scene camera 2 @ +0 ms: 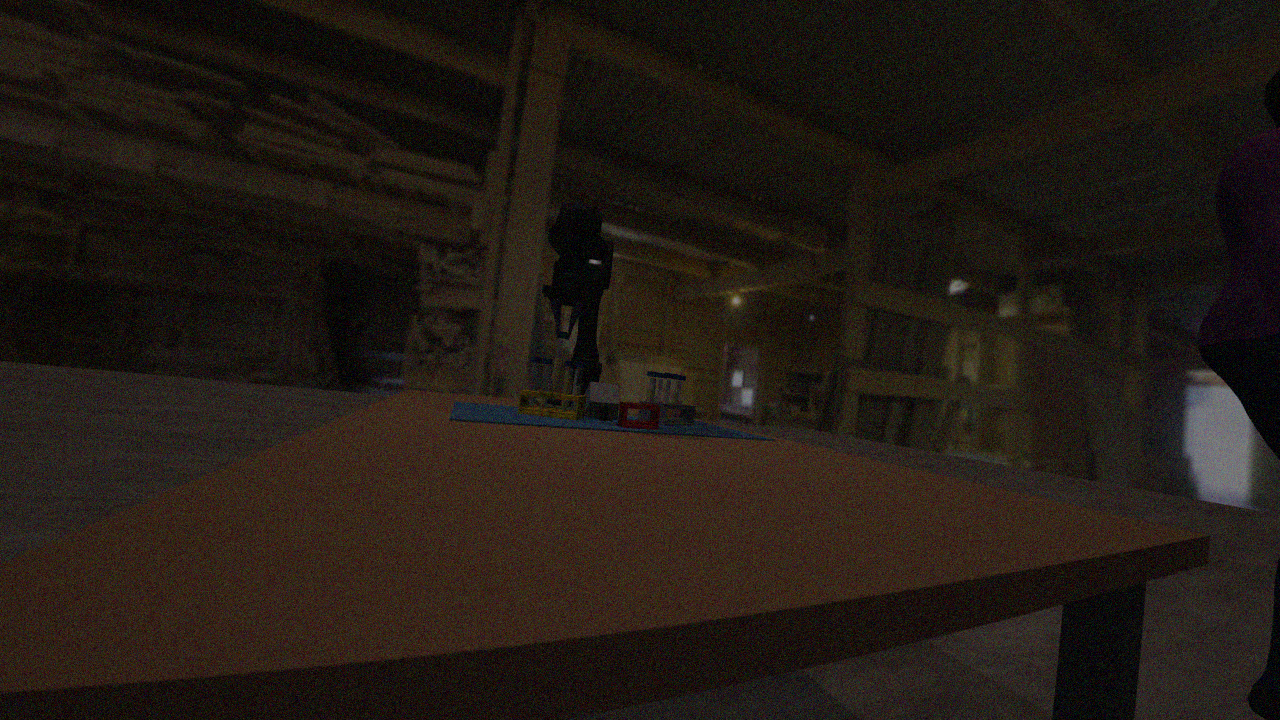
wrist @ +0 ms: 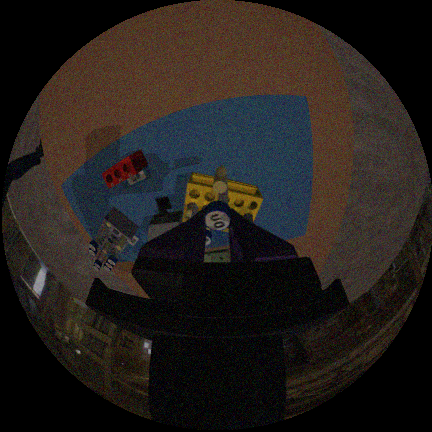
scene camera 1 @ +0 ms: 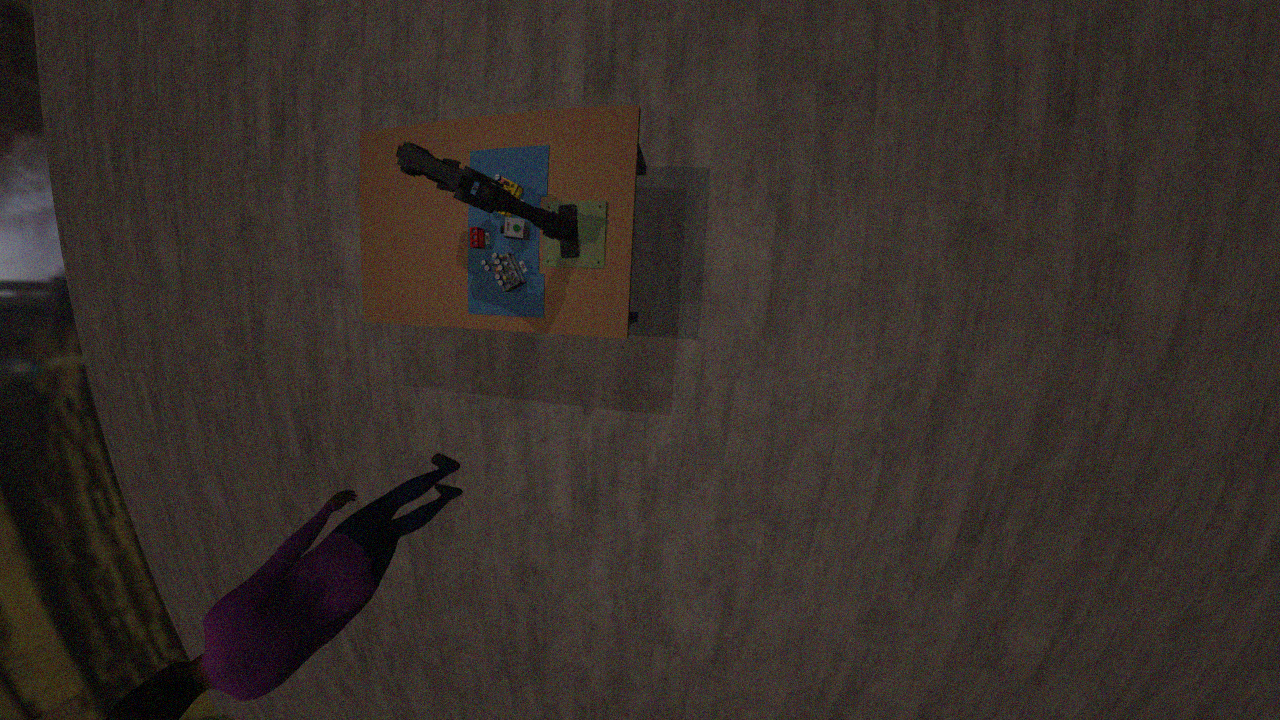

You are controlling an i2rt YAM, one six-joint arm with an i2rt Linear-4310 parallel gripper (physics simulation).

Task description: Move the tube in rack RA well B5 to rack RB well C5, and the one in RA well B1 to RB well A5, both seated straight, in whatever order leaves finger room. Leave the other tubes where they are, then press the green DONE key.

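Note:
My gripper is shut on a capped tube. In the wrist view its round pale label and blue cap rim show between the fingertips, and its lower end points over the yellow rack. The yellow rack has open wells and some standing tubes, partly hidden by my fingers. A grey rack holds several blue-capped tubes. Rack names and well labels are too small to read. A pale box shows a green spot in scene camera 1.
A red block with holes lies on the blue mat, between the racks. The wooden table extends around the mat. A person is off to the side.

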